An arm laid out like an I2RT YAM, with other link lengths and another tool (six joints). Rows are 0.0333 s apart.
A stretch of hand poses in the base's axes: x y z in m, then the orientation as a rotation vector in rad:
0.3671 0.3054 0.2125 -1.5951 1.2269 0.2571
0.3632 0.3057 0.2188 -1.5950 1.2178 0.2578
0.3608 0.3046 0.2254 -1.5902 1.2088 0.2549
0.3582 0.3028 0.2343 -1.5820 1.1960 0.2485
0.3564 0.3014 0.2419 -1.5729 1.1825 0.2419
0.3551 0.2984 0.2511 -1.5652 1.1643 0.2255
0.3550 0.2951 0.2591 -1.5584 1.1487 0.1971
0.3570 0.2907 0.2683 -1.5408 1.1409 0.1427
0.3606 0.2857 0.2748 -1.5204 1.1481 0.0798
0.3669 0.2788 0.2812 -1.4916 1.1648 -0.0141
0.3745 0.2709 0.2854 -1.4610 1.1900 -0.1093
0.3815 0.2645 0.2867 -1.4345 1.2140 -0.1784
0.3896 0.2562 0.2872 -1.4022 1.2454 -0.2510
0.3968 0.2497 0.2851 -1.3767 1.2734 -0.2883
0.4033 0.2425 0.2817 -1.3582 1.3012 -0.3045
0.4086 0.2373 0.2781 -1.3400 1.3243 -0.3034
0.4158 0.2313 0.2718 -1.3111 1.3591 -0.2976
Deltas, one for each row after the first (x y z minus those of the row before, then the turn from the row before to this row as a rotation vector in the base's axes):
-0.0039 0.0003 0.0063 0.0036 -0.0055 0.0050
-0.0024 -0.0011 0.0066 0.0059 -0.0084 0.0010
-0.0026 -0.0018 0.0089 0.0086 -0.0136 -0.0002
-0.0018 -0.0014 0.0076 0.0095 -0.0143 -0.0004
-0.0013 -0.0030 0.0092 0.0062 -0.0230 -0.0019
-0.0001 -0.0033 0.0080 0.0000 -0.0284 -0.0085
0.0020 -0.0044 0.0092 -0.0039 -0.0404 -0.0303
0.0036 -0.0050 0.0065 -0.0102 -0.0355 -0.0439
0.0063 -0.0069 0.0064 -0.0200 -0.0476 -0.0684
0.0076 -0.0079 0.0042 -0.0233 -0.0413 -0.0747
0.0070 -0.0064 0.0013 -0.0161 -0.0261 -0.0593
0.0081 -0.0083 0.0005 -0.0158 -0.0232 -0.0677
0.0072 -0.0065 -0.0021 -0.0036 -0.0058 -0.0451
0.0065 -0.0072 -0.0034 0.0017 0.0064 -0.0313
0.0053 -0.0052 -0.0036 0.0111 0.0109 -0.0198
0.0072 -0.0060 -0.0063 0.0197 0.0181 -0.0284

